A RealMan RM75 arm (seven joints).
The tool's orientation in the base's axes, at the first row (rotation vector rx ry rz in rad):
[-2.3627, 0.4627, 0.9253]
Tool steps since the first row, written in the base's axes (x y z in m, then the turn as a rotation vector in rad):
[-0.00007, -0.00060, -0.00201, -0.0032, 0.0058, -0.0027]
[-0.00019, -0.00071, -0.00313, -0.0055, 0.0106, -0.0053]
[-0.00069, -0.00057, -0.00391, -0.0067, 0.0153, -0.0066]
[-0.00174, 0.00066, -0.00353, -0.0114, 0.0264, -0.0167]
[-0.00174, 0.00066, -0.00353, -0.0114, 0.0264, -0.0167]
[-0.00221, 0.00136, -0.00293, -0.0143, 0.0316, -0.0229]
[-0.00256, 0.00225, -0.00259, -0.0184, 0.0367, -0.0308]
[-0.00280, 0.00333, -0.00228, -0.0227, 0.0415, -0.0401]
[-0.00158, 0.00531, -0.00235, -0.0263, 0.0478, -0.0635]
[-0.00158, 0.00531, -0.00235, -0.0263, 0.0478, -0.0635]
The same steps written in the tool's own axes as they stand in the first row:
[0.00143, 0.00125, 0.00089, -0.0010, -0.0020, 0.0068]
[0.00214, 0.00181, 0.00157, -0.0013, -0.0037, 0.0125]
[0.00232, 0.00223, 0.00239, -0.0018, -0.0063, 0.0167]
[0.00118, 0.00165, 0.00344, 0.0008, -0.0090, 0.0320]
[0.00118, 0.00165, 0.00344, 0.0008, -0.0090, 0.0320]
[0.00035, 0.00111, 0.00374, 0.0025, -0.0093, 0.0404]
[-0.00023, 0.00045, 0.00425, 0.0046, -0.0084, 0.0504]
[-0.00074, -0.00039, 0.00484, 0.0076, -0.0066, 0.0612]
[-0.00006, -0.00253, 0.00546, 0.0207, -0.0011, 0.0811]
[-0.00006, -0.00253, 0.00546, 0.0207, -0.0011, 0.0811]

